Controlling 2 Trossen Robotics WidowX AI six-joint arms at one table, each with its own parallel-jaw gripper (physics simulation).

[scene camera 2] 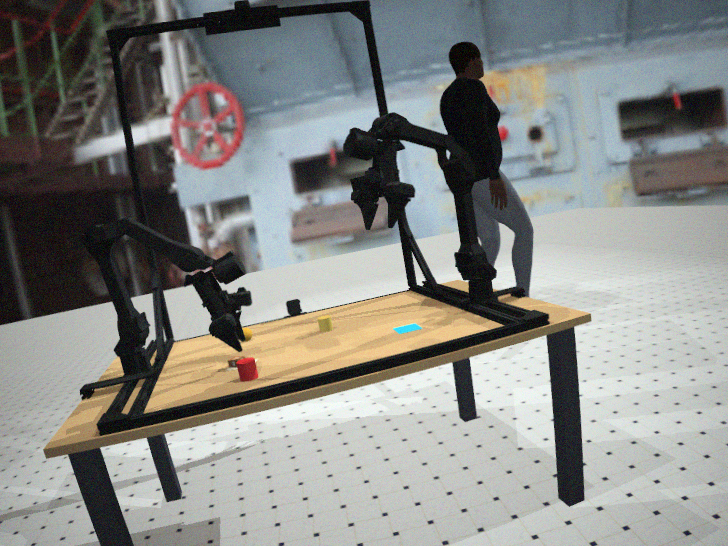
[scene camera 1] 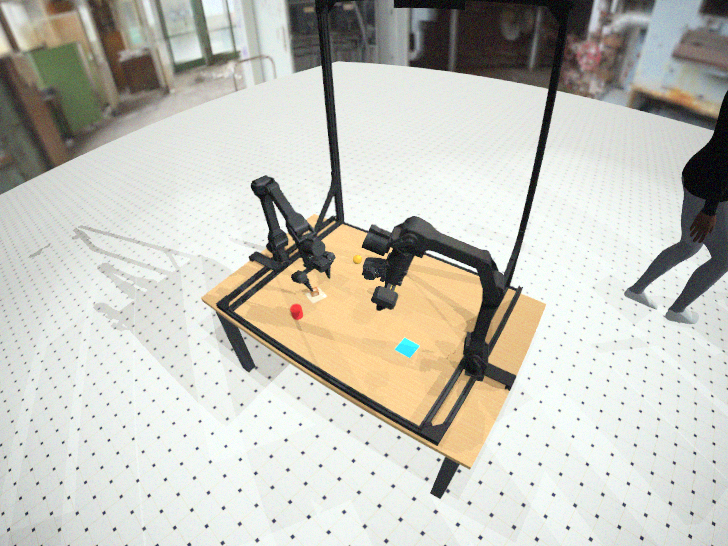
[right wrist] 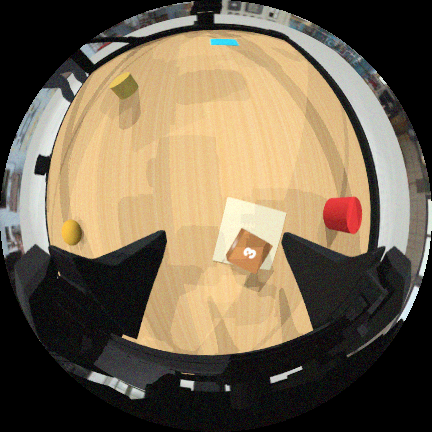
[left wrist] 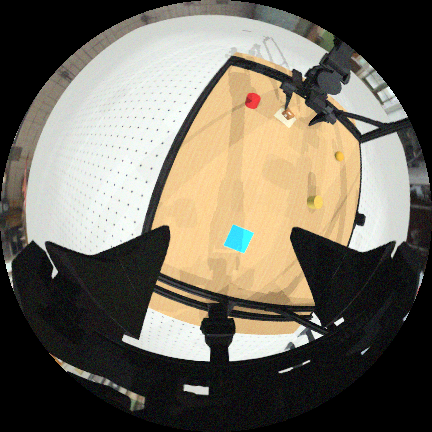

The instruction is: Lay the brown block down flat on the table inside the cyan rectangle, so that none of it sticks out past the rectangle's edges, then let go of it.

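Frame: origin at the left arm's base, x down, y ahead, z right, level; centimetres.
Seen in the pictures: left gripper, fingertip midpoint: (scene camera 2: 378, 229) (left wrist: 233, 232); right gripper, fingertip midpoint: (scene camera 2: 242, 346) (scene camera 1: 321, 284) (right wrist: 226, 237) (left wrist: 296, 116); left arm's base, link origin: (scene camera 2: 482, 300) (scene camera 1: 475, 368) (left wrist: 217, 309); right arm's base, link origin: (scene camera 2: 137, 372) (scene camera 1: 280, 258).
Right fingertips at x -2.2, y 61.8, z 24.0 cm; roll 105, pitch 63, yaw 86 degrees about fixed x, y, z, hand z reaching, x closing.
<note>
Offsets run from my right fingertips to a thing's middle. "*": to the spot under its first point.
The brown block @(dx +3.1, dy +2.8, dz -1.3 cm) (scene camera 1: 315, 291) (scene camera 2: 234, 362) (left wrist: 288, 114) (right wrist: 249, 251), with a white 3 on a face, is at the near edge of a cream square @(* dx +4.0, dy -0.6, dz -2.7 cm) (right wrist: 245, 212) on the table. It is turned at an angle to the square; whether it rests fully flat I cannot tell. My right gripper (right wrist: 226, 237) (scene camera 1: 321, 283) (left wrist: 296, 116) is open above it; the block shows between the fingers, nearer the right one in the right wrist view, not gripped. The cyan rectangle @(* dx +4.0, dy -37.9, dz -18.9 cm) (scene camera 1: 406, 347) (scene camera 2: 407, 328) (left wrist: 239, 238) (right wrist: 224, 42) lies bare. My left gripper (left wrist: 233, 232) (scene camera 2: 380, 226) is open and empty, high above the table.
A red cylinder @(dx +2.0, dy +4.8, dz -14.2 cm) (scene camera 1: 296, 311) (scene camera 2: 247, 369) (left wrist: 252, 100) (right wrist: 342, 215) stands near the cream square. A yellow cylinder @(dx +2.2, dy -27.1, dz +4.7 cm) (scene camera 2: 325, 323) (left wrist: 315, 202) (right wrist: 124, 85) and an orange-yellow ball @(dx +2.2, dy -8.5, dz +20.8 cm) (scene camera 1: 357, 258) (left wrist: 339, 156) (right wrist: 71, 232) are farther back. Black rails edge the table.
</note>
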